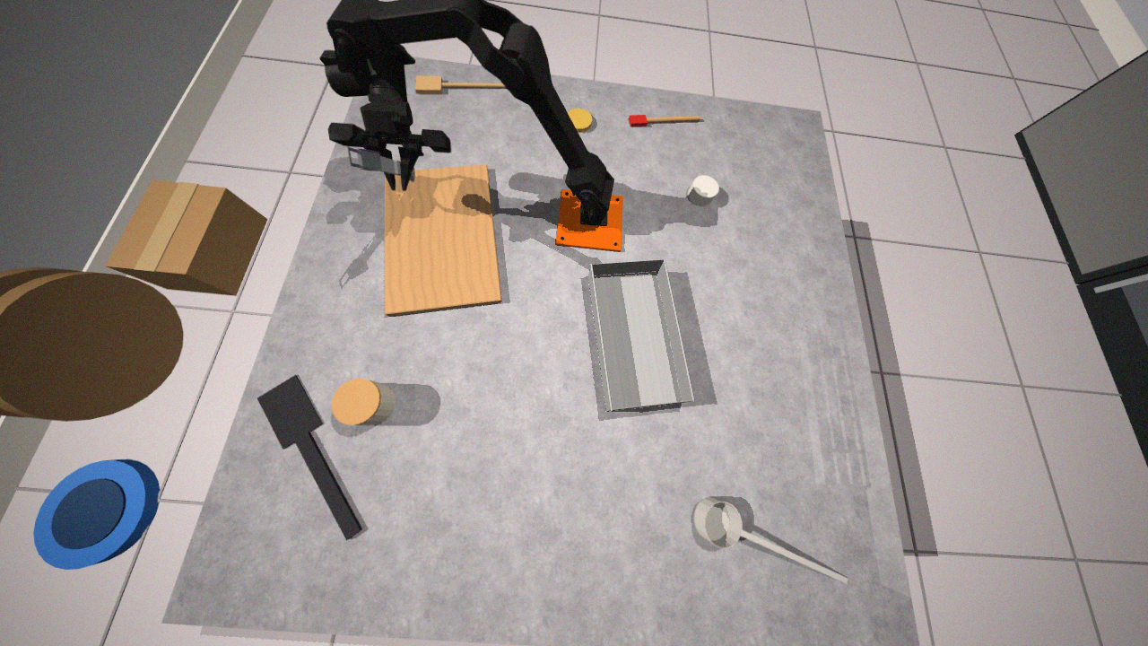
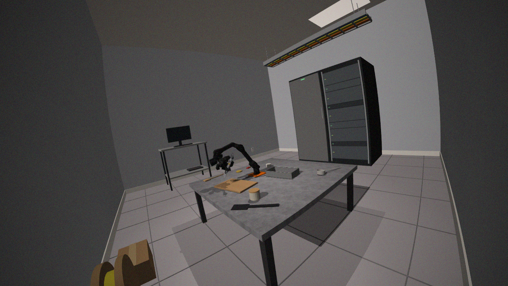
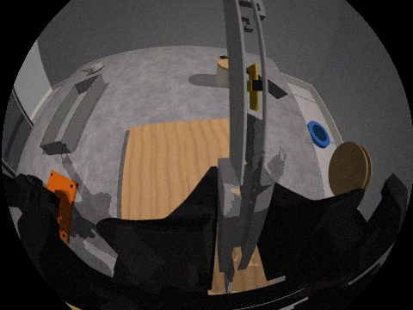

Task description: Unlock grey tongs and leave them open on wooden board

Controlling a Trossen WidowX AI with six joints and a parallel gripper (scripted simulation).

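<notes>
Now: the wooden board 15 cm below my gripper tip and 3 cm to the left of it. The rest, counted from my gripper tip: black spatula 46 cm ahead, 15 cm to the right, 15 cm below; yellow disc 38 cm behind, 34 cm to the left, 15 cm below; small yellow lock 7 cm above.
</notes>
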